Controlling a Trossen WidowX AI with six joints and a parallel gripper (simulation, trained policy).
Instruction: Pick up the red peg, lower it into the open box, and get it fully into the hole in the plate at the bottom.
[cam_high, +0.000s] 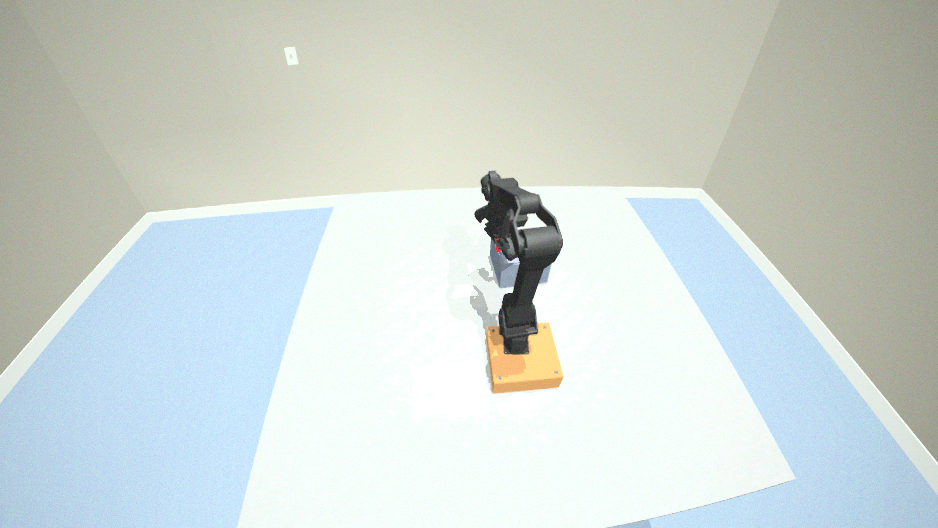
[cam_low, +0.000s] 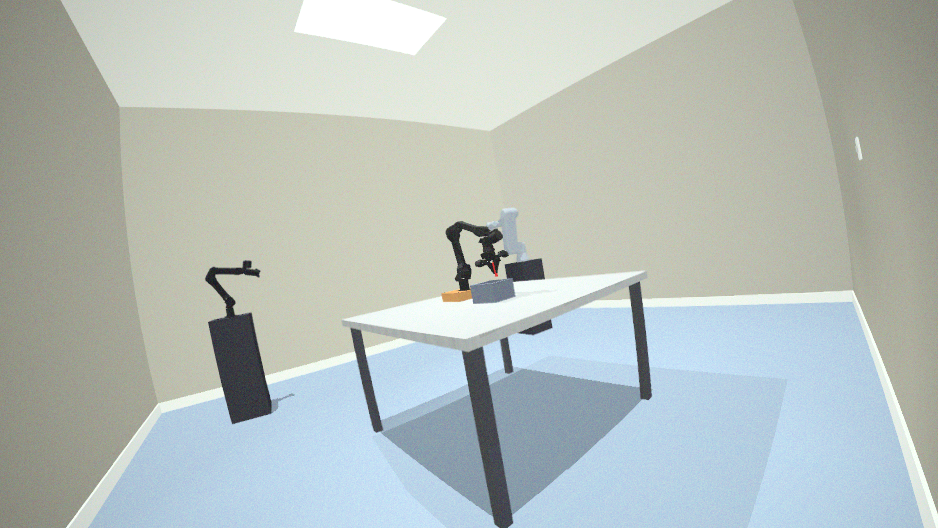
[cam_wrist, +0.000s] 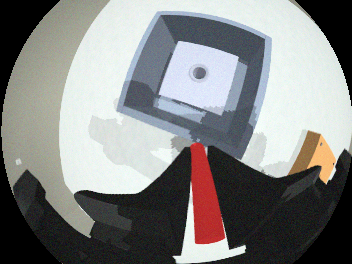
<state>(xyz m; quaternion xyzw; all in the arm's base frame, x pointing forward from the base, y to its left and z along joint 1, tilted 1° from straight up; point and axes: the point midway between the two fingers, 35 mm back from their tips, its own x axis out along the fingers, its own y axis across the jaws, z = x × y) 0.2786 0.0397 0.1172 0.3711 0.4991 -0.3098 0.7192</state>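
My gripper tip is now 5 cm short of the plate, 7 cm to the left of it and 9 cm above it. From my gripper tip the other things lie so: grey box: 5 cm ahead, 7 cm to the right, 11 cm below; red peg: 1 cm behind, 1 cm to the left, 2 cm above.
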